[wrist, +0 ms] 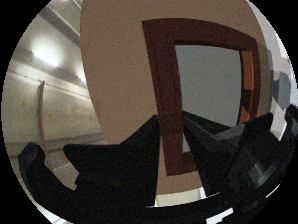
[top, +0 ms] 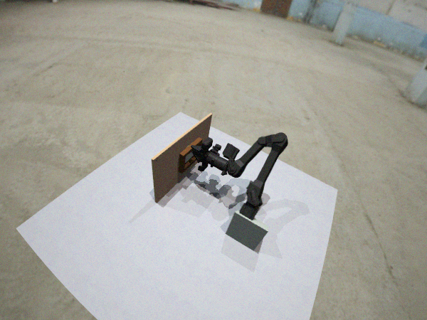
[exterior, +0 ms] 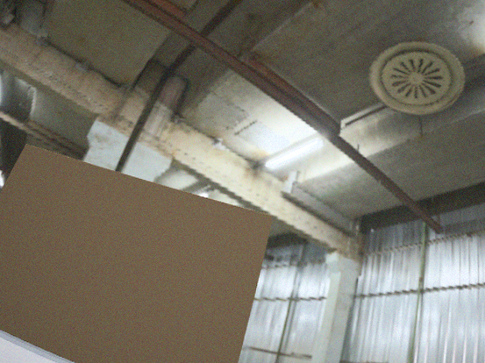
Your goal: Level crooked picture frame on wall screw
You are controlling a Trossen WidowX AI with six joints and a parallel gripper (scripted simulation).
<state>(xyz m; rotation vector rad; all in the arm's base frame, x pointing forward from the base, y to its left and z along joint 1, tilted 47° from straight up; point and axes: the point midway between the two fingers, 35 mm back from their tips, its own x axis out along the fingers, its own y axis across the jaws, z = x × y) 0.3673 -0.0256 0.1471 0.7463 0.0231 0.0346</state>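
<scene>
My gripper tip is 1 cm short of the brown wooden picture frame and 5 cm above it. From my gripper tip the other things lie so: wall board 2 cm ahead, 1 cm to the left, 7 cm below.
</scene>
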